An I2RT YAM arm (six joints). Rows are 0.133 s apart.
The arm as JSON. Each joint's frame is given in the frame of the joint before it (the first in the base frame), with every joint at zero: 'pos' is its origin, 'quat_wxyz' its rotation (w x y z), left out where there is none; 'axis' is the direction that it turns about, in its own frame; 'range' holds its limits. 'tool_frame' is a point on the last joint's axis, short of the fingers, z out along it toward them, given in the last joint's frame.
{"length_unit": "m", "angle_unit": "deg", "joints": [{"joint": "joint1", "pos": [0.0, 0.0, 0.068], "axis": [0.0, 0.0, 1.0], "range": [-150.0, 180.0]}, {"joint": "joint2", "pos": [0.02, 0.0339, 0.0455], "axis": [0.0, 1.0, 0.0], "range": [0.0, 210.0]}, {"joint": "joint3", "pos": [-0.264, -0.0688, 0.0], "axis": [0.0, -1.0, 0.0], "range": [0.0, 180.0]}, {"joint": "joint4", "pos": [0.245, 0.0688, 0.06], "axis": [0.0, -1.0, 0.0], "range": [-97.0, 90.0]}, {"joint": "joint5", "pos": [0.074, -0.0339, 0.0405], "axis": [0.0, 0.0, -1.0], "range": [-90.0, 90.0]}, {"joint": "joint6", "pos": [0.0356, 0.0, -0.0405], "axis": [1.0, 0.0, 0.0], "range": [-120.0, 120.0]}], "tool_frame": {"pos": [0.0, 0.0, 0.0], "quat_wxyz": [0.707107, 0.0, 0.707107, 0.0]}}
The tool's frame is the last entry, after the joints.
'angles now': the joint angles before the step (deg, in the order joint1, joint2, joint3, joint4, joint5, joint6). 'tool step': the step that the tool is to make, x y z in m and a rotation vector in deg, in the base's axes. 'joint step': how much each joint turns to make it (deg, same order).
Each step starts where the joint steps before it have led.
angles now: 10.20 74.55 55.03 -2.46 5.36 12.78
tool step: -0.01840 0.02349 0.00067 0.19 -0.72 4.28
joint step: 5.35 -3.14 -2.31 -0.13 0.99 0.42
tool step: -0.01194 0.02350 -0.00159 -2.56 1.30 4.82
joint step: 5.36 -0.74 -0.12 -2.45 1.27 -1.68
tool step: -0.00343 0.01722 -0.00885 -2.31 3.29 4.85
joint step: 3.32 1.49 0.46 -2.71 -1.02 -1.45
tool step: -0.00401 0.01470 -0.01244 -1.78 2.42 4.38
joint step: 2.84 1.39 -0.79 -0.64 -1.10 -1.23
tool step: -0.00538 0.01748 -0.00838 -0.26 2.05 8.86
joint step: 2.84 1.39 -0.23 -0.19 -5.57 -2.42
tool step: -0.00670 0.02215 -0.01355 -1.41 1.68 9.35
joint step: 3.77 2.44 -0.47 0.60 -4.53 -3.27
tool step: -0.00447 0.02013 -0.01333 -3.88 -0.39 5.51
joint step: 3.62 3.02 0.10 0.69 0.39 -3.87
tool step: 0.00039 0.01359 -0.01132 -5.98 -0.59 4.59
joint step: 2.03 3.35 1.46 -1.72 1.08 -5.57
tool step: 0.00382 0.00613 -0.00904 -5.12 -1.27 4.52
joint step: 0.41 2.65 1.15 -1.12 0.01 -6.29
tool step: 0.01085 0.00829 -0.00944 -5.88 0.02 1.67
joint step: 0.12 4.43 3.35 -2.86 2.03 -4.31
